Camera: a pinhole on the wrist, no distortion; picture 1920 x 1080 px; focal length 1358.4 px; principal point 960.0 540.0 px. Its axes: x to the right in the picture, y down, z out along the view. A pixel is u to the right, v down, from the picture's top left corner.
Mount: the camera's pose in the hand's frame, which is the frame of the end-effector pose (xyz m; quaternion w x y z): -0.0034 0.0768 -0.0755 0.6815 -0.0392 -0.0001 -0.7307
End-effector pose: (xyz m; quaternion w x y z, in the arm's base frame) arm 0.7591 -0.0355 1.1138 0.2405 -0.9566 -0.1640 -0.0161
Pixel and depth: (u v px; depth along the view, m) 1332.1 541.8 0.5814
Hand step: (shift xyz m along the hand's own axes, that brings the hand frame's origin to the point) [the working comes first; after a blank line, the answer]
In the camera's frame: 0.1593 0.0008 0.5814

0.0198 -0.0507 0.5132
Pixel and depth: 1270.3 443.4 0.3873
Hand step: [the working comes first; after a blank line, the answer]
In the camera's frame: 0.0885 -0.0275 0.3873

-0.0147 0.0114 0.3172
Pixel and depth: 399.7 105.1 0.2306
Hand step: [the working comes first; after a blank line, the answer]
In the camera's frame: -0.0951 -0.0738 0.2306

-0.0573 0.1891 0.1529
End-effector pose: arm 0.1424 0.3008 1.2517 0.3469 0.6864 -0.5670 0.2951
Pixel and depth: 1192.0 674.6 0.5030
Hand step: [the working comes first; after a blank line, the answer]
In the camera's frame: 0.0859 0.0498 0.5030

0.0692 0.0146 0.4282
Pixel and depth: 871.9 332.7 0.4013
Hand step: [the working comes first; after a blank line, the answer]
In the camera's frame: -0.0260 -0.0612 0.4013

-0.0397 0.1286 0.3263
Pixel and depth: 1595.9 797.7 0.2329
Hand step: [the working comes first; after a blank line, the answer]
In the camera's frame: 0.1090 0.0442 0.2329

0.0465 -0.0225 0.1606
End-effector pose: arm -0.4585 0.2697 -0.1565 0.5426 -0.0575 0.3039 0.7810
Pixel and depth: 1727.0 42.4 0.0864
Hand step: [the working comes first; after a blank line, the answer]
In the camera's frame: 0.0488 -0.0316 0.0864

-0.0333 0.0351 0.0151
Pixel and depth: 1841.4 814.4 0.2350
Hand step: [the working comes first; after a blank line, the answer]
In the camera's frame: 0.1525 0.0475 0.2350

0.0470 -0.0659 0.1650
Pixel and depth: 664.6 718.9 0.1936
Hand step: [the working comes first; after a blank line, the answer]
In the camera's frame: -0.0421 0.0255 0.1936

0.0359 0.1273 0.1137
